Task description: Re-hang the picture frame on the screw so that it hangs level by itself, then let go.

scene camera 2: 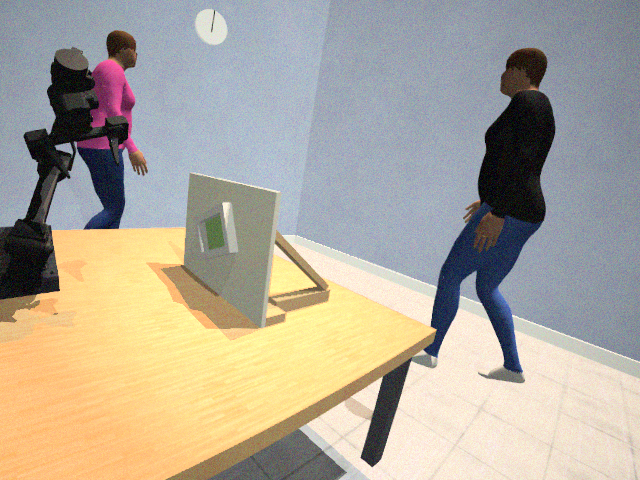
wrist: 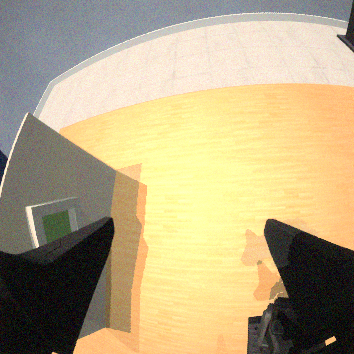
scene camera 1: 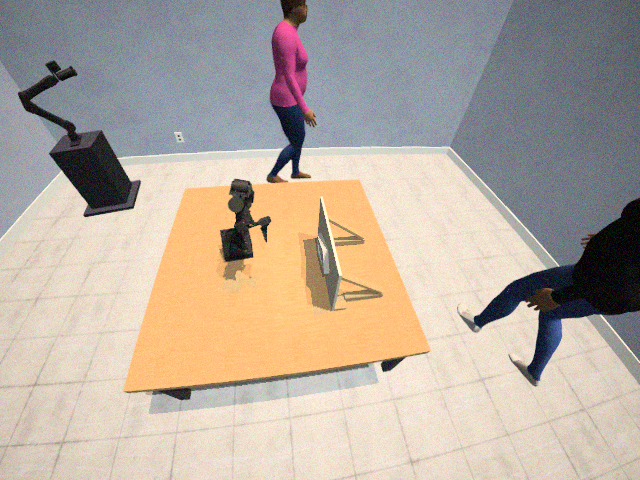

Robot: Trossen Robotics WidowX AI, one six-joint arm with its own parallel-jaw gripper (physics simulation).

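Where they show: gripper, fingertip midpoint: (scene camera 2: 94, 171) (wrist: 191, 227) (scene camera 1: 256, 246); arm's base at its link origin: (scene camera 2: 29, 259) (wrist: 278, 343) (scene camera 1: 240, 245).
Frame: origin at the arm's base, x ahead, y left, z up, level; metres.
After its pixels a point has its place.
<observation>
The picture frame (scene camera 1: 324, 254) {x 0.367, y -0.301, z 0.168 m} (scene camera 2: 230, 227) {x 0.371, y -0.319, z 0.130 m} (wrist: 32, 229) {x 0.373, y -0.258, z 0.173 m} has a pale border and a green picture. It is on the front face of an upright grey panel (scene camera 1: 324, 222) {x 0.467, y -0.073, z 0.146 m} (scene camera 2: 248, 222) (wrist: 60, 170). In scene camera 2 it sits tilted, its edges out of line with the panel's, with the side nearer that camera higher. The screw does not show; how the frame rests on it cannot be seen. My gripper (scene camera 1: 254, 233) (scene camera 2: 92, 169) {x 0.086, y -0.236, z 0.238 m} (wrist: 191, 227) {x 0.086, y -0.236, z 0.238 m} is open and empty, in the air in front of the panel and apart from the frame. In the wrist view the left finger covers the frame's lower part.
The panel stands on the wooden table (scene camera 1: 232, 330) {x -0.098, y -0.428, z -0.078 m} (scene camera 2: 129, 382) {x 0.061, y -0.471, z -0.078 m} (wrist: 200, 150) {x 0.109, y -0.455, z -0.078 m}, with angled wooden braces (scene camera 1: 364, 292) {x 0.548, y -0.432, z -0.041 m} (scene camera 2: 305, 297) {x 0.544, y -0.451, z -0.047 m} behind it. A person in pink (scene camera 1: 289, 67) (scene camera 2: 111, 87) and one in black (scene camera 1: 610, 268) (scene camera 2: 516, 155) are beyond the table. Another arm stands on a dark pedestal (scene camera 1: 95, 170).
</observation>
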